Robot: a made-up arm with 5 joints.
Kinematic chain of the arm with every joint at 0, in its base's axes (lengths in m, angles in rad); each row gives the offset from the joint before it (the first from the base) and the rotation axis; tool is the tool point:
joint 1: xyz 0 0 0.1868 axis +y
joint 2: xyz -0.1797 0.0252 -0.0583 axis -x
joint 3: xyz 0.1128 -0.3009 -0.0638 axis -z
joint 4: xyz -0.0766 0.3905 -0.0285 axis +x
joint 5: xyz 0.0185 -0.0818 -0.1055 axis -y
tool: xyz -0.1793 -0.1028 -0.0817
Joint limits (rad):
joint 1: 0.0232..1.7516
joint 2: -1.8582..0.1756
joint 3: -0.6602..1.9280
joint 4: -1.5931..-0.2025
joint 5: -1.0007..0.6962
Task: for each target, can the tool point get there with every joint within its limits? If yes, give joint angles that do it. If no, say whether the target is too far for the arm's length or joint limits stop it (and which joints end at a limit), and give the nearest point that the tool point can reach.
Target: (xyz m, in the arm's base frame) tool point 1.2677 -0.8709 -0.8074
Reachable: no: too far | nearest point 0.3450 -0.1667 -0.0838 | short by 1.368 m
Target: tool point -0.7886 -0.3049 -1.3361
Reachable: no: too far | nearest point -0.3307 -0.0656 -0.2718 | short by 1.183 m
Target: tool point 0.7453 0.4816 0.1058
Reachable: no: joint limits stop it (at a limit: joint 1, joint 2, joint 3, joint 4) | nearest point 0.1752 0.2908 0.0592 | short by 0.603 m
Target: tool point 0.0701 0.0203 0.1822
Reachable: yes | joints 0.1671 0.0034 1.3044 -1.4099 -0.1839
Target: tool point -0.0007 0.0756 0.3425
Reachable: yes | joints 1.4052 -0.2440 0.4410 -1.1634 -0.8670
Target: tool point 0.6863 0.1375 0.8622
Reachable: no: joint limits stop it (at a limit: joint 1, joint 2, joint 4, joint 5) | nearest point 0.1406 -0.0807 0.6550 | short by 0.623 m
